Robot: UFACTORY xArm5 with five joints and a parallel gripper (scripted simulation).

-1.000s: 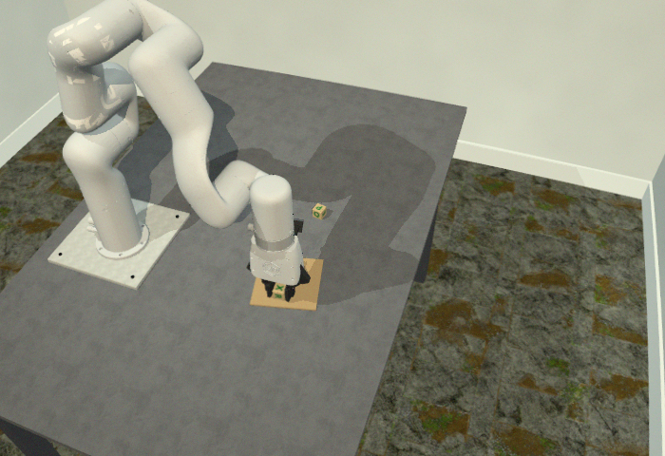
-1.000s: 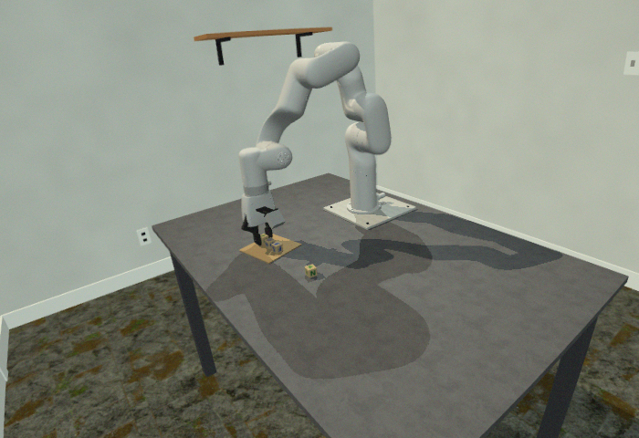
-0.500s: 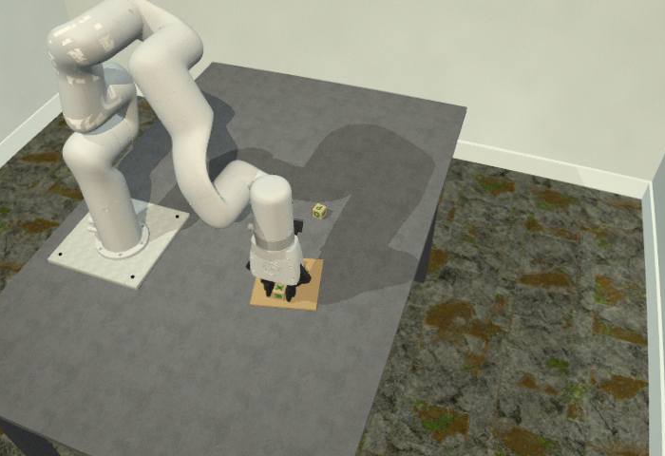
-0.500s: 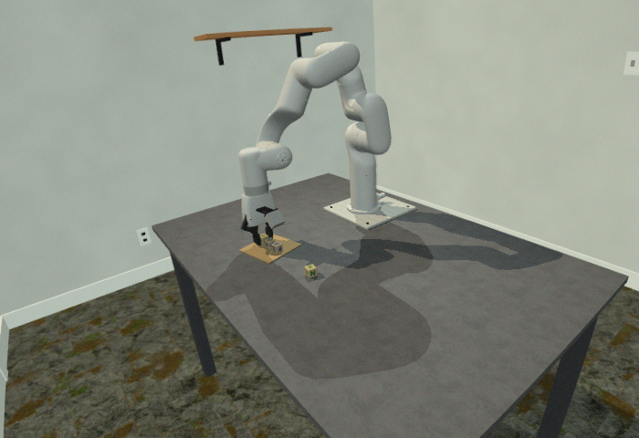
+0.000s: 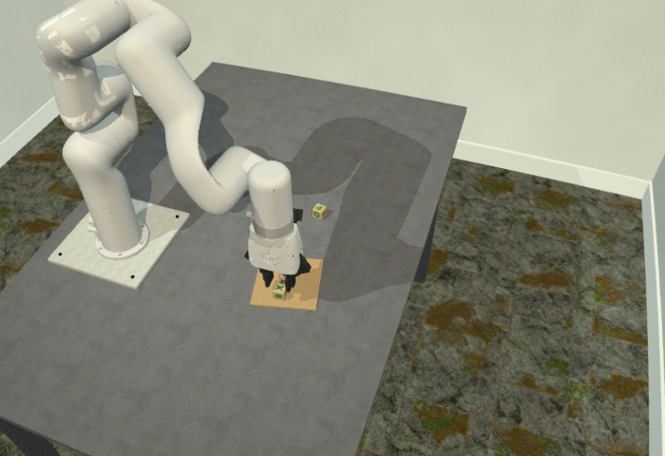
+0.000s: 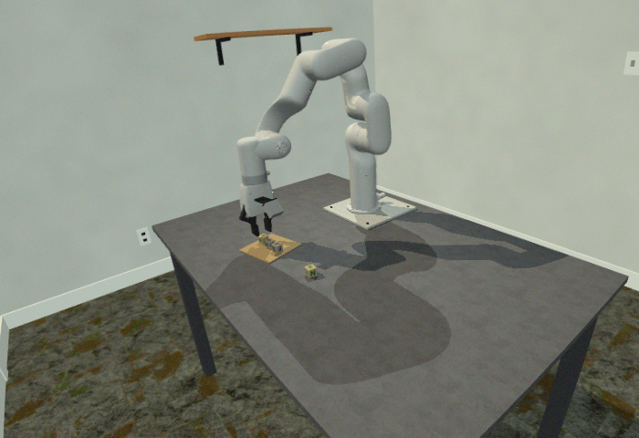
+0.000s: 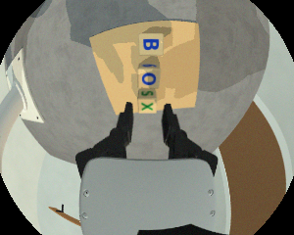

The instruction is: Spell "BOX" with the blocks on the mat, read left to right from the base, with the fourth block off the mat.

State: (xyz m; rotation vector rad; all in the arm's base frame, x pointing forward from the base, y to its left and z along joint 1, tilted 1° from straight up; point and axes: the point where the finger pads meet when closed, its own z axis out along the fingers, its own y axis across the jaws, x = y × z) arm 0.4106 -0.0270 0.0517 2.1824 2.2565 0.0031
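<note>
Right now the X block is 4 cm below my hand. From my hand the other things lie so: B block (8 cm to the left, 4 cm below); tan mat (6 cm below, 4 cm to the left); O block (4 cm to the left, 4 cm below).
</note>
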